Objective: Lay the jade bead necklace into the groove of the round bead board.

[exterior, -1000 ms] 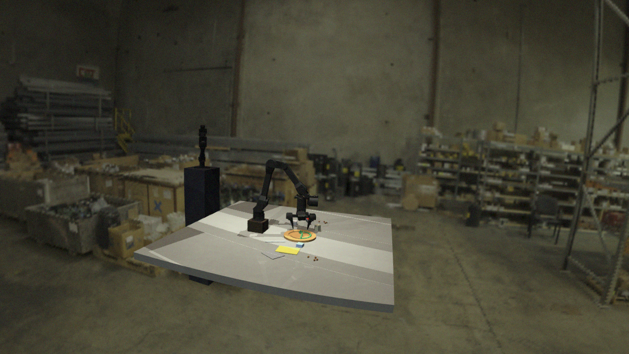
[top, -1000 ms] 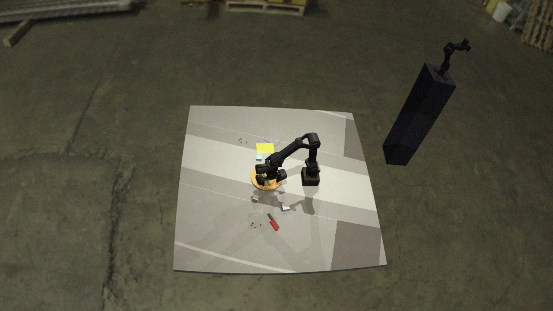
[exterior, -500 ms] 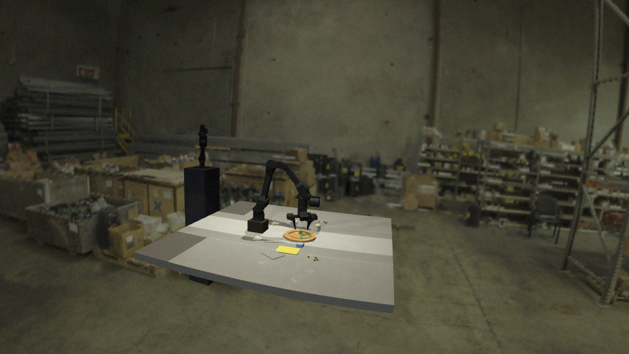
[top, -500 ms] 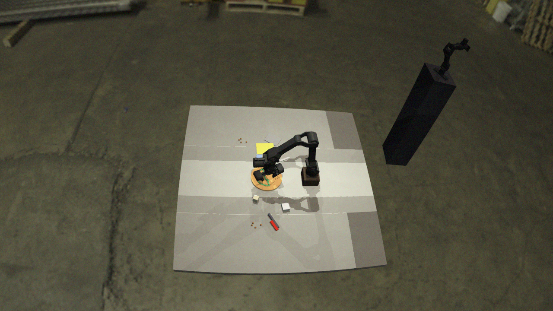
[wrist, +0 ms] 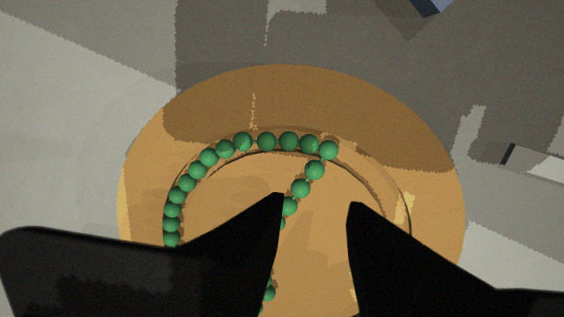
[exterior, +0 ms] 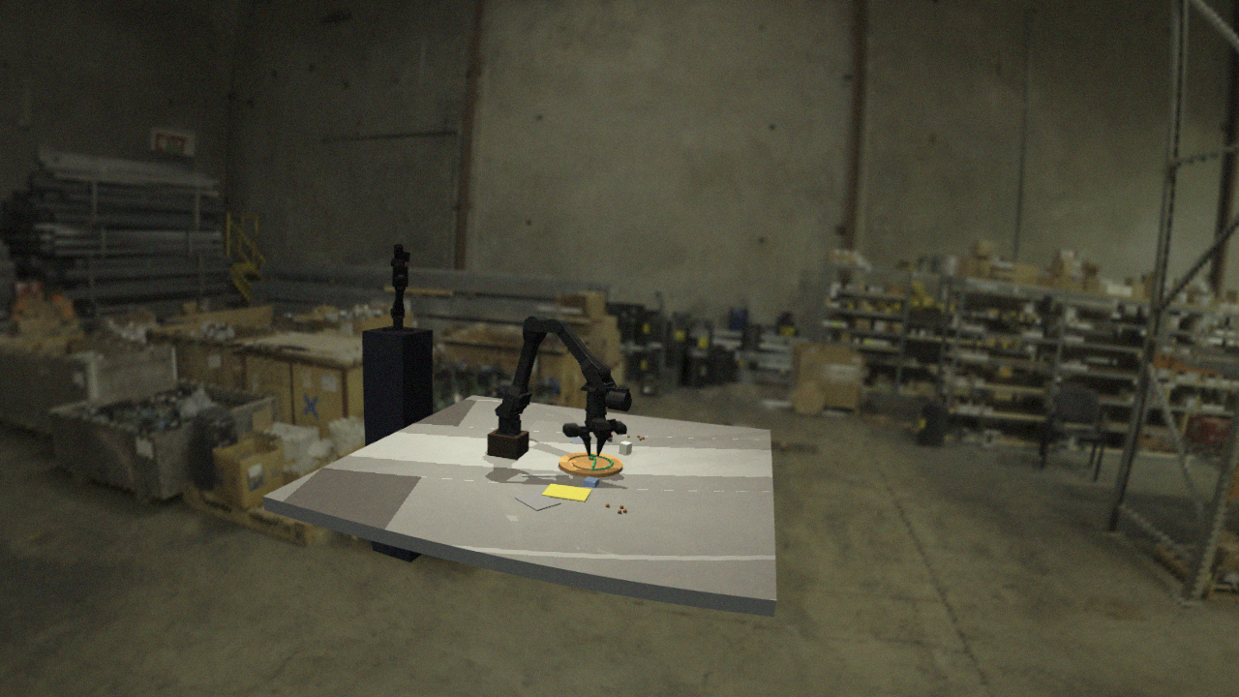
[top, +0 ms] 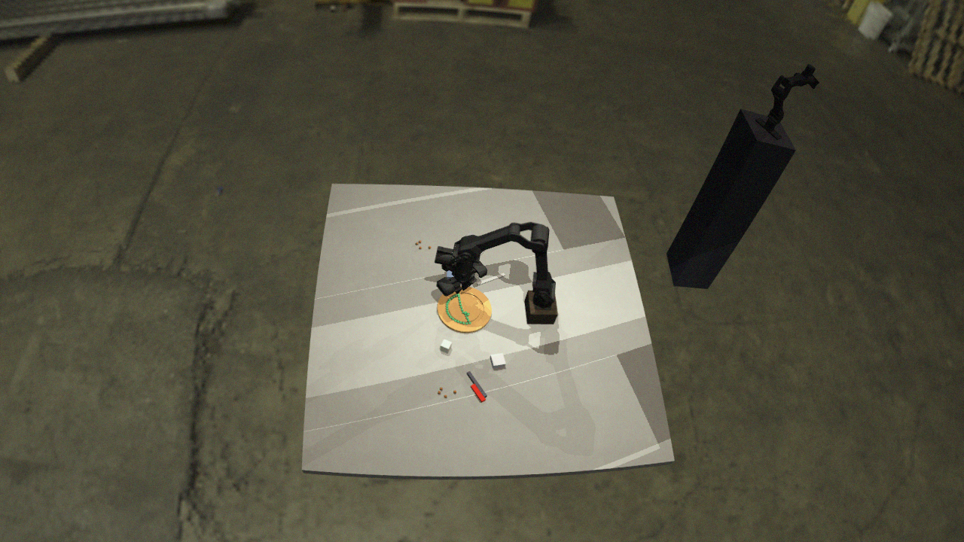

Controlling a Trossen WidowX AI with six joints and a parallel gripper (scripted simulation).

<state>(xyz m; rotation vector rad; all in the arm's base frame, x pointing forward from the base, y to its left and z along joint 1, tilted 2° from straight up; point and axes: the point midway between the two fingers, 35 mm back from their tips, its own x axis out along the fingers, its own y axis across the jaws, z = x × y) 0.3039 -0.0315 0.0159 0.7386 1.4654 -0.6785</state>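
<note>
The blue block is 3 cm ahead of my gripper tip, 10 cm to the right of it and 4 cm below it. From my gripper tip the other things lie so: yellow pad: 1 cm behind, 19 cm to the right, 5 cm below; white strip: 12 cm behind, 11 cm to the right, 5 cm below; cream cube: 4 cm ahead, 22 cm to the left, 3 cm below.
</note>
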